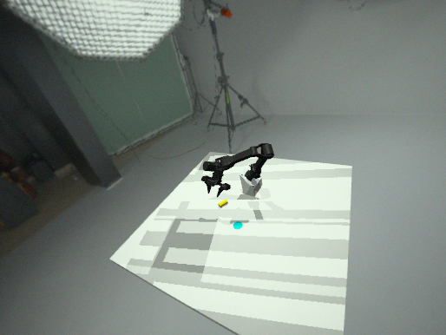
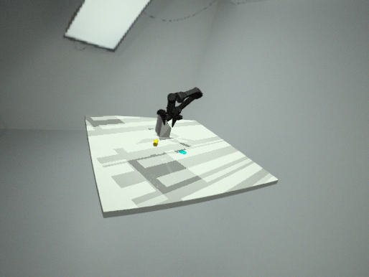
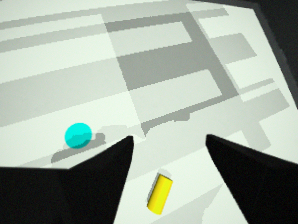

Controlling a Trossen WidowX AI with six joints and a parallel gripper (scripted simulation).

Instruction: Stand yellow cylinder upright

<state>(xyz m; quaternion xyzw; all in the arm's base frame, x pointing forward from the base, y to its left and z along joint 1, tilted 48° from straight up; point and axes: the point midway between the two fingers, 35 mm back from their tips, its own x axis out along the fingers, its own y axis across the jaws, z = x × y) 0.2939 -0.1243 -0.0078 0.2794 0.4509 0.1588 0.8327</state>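
The yellow cylinder is 10 cm behind my gripper tip, 3 cm to the right of it and 18 cm below it. Round my gripper tip: cyan circle (2 cm ahead, 16 cm to the left, 20 cm below).
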